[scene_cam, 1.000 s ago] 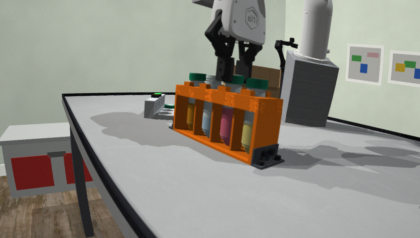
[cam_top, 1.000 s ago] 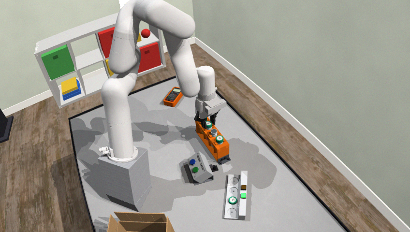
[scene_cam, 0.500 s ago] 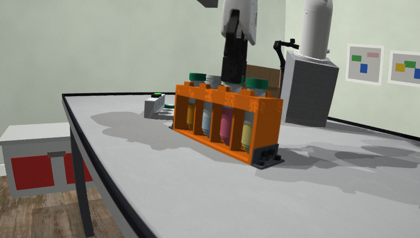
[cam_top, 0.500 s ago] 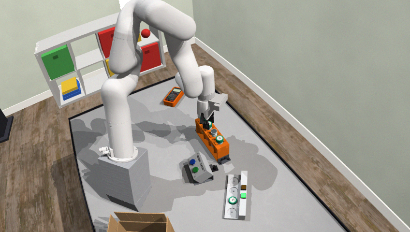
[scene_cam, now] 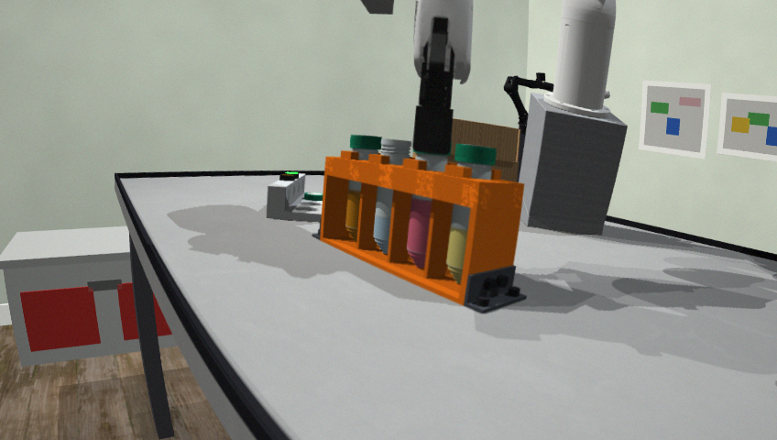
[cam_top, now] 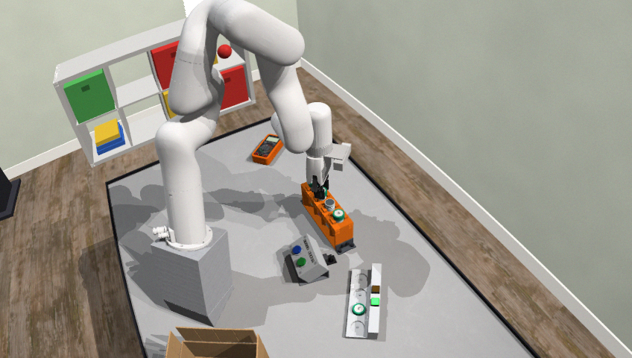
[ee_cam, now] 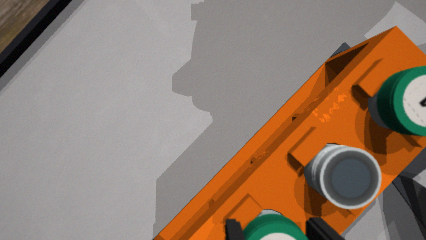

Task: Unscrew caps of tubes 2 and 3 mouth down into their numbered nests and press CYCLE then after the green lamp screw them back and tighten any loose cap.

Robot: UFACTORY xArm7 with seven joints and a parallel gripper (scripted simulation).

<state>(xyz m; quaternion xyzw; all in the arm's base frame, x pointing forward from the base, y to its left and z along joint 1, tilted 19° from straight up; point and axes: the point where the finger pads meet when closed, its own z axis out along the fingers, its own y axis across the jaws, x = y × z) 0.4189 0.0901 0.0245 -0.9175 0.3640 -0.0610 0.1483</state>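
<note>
My gripper is now 1 cm above the cap 2. Round my hand: cap 4 (10 cm to the right, 2 cm below, 1 cm ahead); then tube 3 threaded neck (5 cm to the right, 1 cm below); then cap 1 (5 cm to the left, 2 cm below).
</note>
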